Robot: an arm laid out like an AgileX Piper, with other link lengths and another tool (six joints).
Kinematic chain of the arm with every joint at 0, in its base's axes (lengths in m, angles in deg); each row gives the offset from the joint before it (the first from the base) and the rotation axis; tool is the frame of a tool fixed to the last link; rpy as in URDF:
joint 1: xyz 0 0 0.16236 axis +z
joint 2: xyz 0 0 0 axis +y
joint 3: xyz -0.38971 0 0.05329 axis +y
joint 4: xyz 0.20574 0 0.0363 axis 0.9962 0 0.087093
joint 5: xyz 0 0 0 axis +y
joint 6: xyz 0.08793 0 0.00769 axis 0.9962 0 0.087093
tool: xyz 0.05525 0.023 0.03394 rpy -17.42 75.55 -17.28
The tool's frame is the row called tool.
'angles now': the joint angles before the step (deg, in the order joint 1, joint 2, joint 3, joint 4, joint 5, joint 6). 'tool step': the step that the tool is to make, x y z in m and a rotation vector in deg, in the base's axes. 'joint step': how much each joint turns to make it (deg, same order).
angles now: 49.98, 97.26, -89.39, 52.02, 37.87, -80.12
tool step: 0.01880, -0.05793, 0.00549, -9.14, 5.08, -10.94
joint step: -6.17, -5.46, 0.00, -18.37, 8.29, 21.14
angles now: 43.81, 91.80, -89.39, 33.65, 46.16, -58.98
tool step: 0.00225, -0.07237, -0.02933, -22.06, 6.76, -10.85
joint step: -4.31, -4.03, 0.00, -22.40, 19.89, 17.08
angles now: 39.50, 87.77, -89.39, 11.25, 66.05, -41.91
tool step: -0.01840, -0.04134, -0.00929, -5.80, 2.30, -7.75
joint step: -0.99, -5.33, 5.62, -6.63, 4.23, 7.56
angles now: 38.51, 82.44, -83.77, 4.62, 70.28, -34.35
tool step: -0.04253, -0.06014, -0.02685, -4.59, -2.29, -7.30
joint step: 0.00, -11.05, 15.31, -8.24, -3.25, 7.39
